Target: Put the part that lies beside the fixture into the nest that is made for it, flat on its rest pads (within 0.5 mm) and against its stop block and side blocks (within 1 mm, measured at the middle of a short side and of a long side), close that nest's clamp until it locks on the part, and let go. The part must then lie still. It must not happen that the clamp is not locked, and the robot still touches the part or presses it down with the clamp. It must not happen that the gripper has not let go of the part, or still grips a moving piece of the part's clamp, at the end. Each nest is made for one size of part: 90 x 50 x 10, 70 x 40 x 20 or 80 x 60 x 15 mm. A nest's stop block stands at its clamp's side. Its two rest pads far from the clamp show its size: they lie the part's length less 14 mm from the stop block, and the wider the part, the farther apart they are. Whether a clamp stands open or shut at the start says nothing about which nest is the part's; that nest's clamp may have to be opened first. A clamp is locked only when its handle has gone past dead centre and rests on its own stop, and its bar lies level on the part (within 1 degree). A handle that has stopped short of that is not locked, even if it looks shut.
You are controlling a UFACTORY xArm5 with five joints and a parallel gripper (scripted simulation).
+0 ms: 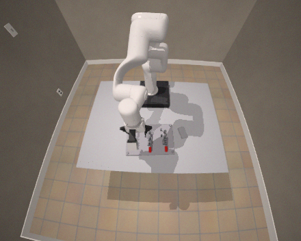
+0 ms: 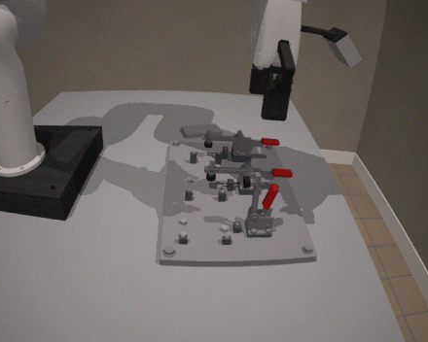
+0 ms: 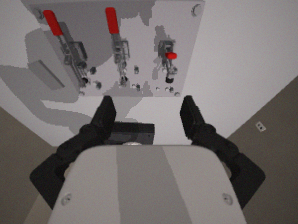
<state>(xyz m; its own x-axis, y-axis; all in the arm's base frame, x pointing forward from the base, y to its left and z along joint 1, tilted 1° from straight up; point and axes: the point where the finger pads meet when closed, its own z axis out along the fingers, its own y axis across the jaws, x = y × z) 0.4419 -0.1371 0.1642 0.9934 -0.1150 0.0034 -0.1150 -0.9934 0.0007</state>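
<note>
My hand is 33 cm to the right of the grey block part, 21 cm above it and 3 cm past it. From my hand the other things lie so: grey fixture plate 21 cm below, 7 cm to the left, 1 cm behind.
</note>
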